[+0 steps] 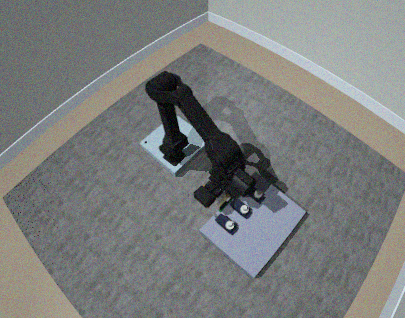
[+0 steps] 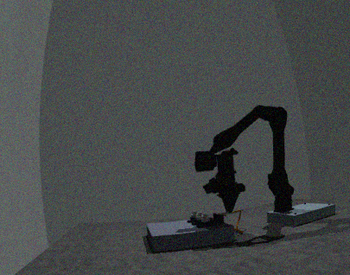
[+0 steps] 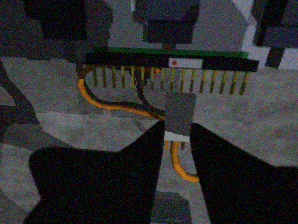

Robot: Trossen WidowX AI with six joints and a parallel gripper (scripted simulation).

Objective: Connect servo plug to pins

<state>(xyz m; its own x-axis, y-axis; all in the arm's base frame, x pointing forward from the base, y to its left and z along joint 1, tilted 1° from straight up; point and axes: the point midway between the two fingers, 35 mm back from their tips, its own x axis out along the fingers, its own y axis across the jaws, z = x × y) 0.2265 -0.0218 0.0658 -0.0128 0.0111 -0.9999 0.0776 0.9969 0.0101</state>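
Now: the red dot 4 cm ahead of my gripper tip. Round my gripper tip: pale grey holder plate 20 cm ahead, 1 cm to the right, 5 cm below.
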